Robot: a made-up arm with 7 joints. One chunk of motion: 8 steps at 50 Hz.
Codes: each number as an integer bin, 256 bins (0 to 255) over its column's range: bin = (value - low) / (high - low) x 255, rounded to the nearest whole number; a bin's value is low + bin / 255 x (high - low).
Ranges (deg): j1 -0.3..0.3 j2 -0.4..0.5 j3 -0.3..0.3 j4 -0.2..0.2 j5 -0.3..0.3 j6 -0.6..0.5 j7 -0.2..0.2
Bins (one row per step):
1: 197 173 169 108 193 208 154
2: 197 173 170 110 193 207 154
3: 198 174 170 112 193 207 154
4: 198 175 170 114 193 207 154
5: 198 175 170 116 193 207 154
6: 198 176 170 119 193 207 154
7: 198 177 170 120 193 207 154
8: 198 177 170 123 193 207 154
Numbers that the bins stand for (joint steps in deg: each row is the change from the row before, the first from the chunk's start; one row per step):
1: 0.164 0.211 0.098 -0.031 0.154 0.297 0.042
2: 0.164 0.211 0.100 -0.027 0.154 0.293 0.042
3: 0.166 0.214 0.100 -0.024 0.154 0.293 0.042
4: 0.166 0.218 0.100 -0.021 0.154 0.293 0.042
5: 0.166 0.218 0.100 -0.018 0.154 0.293 0.042
6: 0.166 0.221 0.100 -0.013 0.154 0.293 0.042
7: 0.166 0.225 0.100 -0.012 0.154 0.293 0.042
8: 0.166 0.225 0.100 -0.007 0.154 0.293 0.042

